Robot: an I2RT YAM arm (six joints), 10 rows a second.
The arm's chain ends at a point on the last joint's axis. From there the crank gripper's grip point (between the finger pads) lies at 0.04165 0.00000 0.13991 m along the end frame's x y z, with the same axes.
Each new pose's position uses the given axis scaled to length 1; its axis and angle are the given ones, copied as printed.
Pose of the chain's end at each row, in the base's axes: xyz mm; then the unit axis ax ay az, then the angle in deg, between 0 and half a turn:
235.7 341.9 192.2 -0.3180 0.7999 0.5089 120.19
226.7 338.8 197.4 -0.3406 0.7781 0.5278 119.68
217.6 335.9 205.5 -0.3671 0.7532 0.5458 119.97
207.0 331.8 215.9 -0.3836 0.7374 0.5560 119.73
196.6 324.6 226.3 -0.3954 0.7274 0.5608 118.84
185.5 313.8 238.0 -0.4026 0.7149 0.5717 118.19
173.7 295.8 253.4 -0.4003 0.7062 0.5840 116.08
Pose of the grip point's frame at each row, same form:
283.8 468.4 137.4 -0.3180 0.7999 0.5089 120.19
270.3 468.7 147.0 -0.3406 0.7781 0.5278 119.68
254.5 469.1 158.4 -0.3671 0.7532 0.5458 119.97
240.5 466.7 171.3 -0.3836 0.7374 0.5560 119.73
229.3 460.4 183.8 -0.3954 0.7274 0.5608 118.84
216.5 451.0 198.9 -0.4026 0.7149 0.5717 118.19
206.7 434.1 220.2 -0.4003 0.7062 0.5840 116.08

